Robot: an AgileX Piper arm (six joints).
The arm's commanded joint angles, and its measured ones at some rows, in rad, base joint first. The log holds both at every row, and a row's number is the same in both.
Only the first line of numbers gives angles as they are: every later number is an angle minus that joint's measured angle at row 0.
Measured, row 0:
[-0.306, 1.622, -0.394, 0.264, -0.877, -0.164]
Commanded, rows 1 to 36:
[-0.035, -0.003, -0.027, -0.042, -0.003, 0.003]
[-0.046, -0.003, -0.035, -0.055, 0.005, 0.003]
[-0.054, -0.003, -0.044, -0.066, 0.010, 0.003]
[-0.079, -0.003, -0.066, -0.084, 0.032, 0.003]
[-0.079, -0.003, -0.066, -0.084, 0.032, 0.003]
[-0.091, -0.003, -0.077, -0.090, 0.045, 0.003]
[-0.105, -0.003, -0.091, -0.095, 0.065, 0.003]
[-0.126, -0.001, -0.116, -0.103, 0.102, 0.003]
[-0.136, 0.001, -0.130, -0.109, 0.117, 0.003]
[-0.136, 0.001, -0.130, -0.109, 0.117, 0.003]
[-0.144, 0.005, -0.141, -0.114, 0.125, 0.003]
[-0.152, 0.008, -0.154, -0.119, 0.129, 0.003]
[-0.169, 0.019, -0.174, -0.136, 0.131, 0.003]
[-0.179, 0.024, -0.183, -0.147, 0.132, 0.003]
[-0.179, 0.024, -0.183, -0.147, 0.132, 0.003]
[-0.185, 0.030, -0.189, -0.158, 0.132, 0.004]
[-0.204, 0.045, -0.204, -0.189, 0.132, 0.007]
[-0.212, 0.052, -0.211, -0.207, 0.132, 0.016]
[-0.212, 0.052, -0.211, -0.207, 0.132, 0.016]
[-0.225, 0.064, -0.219, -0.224, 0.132, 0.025]
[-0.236, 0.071, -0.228, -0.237, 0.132, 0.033]
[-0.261, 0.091, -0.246, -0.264, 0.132, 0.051]
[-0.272, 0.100, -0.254, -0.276, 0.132, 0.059]
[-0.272, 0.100, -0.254, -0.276, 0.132, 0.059]
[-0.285, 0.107, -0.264, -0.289, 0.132, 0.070]
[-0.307, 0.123, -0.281, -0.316, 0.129, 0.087]
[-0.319, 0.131, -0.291, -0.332, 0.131, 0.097]
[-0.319, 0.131, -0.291, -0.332, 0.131, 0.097]
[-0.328, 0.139, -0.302, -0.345, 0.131, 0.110]
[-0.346, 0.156, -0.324, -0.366, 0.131, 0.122]
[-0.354, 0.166, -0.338, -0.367, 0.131, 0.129]
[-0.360, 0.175, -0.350, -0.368, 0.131, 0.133]
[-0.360, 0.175, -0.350, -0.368, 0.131, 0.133]
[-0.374, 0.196, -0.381, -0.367, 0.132, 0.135]
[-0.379, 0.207, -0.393, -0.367, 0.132, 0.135]
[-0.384, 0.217, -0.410, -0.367, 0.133, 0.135]
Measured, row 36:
[-0.366, 0.194, -0.368, -0.356, 0.135, 0.131]
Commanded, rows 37 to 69:
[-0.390, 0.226, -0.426, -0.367, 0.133, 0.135]
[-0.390, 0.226, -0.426, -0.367, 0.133, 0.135]
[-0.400, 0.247, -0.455, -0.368, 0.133, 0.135]
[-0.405, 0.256, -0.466, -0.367, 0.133, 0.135]
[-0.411, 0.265, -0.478, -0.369, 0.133, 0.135]
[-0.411, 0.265, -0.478, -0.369, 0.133, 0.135]
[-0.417, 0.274, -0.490, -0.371, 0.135, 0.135]
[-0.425, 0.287, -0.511, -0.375, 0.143, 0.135]
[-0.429, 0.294, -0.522, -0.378, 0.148, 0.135]
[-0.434, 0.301, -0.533, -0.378, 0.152, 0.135]
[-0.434, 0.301, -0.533, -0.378, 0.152, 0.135]
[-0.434, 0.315, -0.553, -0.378, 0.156, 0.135]
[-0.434, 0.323, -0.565, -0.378, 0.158, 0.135]
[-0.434, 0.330, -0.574, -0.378, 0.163, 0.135]
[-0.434, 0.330, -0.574, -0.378, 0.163, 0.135]
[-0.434, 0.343, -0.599, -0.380, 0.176, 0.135]
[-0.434, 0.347, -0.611, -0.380, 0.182, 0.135]
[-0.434, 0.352, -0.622, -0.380, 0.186, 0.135]
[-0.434, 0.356, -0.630, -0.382, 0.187, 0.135]
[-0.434, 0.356, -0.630, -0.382, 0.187, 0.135]
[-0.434, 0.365, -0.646, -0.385, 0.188, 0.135]
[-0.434, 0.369, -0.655, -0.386, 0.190, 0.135]
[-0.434, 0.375, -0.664, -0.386, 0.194, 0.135]
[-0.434, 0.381, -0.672, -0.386, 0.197, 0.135]
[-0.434, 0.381, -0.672, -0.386, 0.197, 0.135]
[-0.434, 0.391, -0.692, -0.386, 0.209, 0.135]
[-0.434, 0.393, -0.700, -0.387, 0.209, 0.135]
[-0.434, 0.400, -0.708, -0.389, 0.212, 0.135]
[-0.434, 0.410, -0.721, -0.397, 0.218, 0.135]
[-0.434, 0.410, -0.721, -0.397, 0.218, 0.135]
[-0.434, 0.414, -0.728, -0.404, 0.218, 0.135]
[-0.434, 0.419, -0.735, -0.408, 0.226, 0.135]
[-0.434, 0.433, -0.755, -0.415, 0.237, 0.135]
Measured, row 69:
[-0.435, 0.420, -0.724, -0.381, 0.234, 0.134]
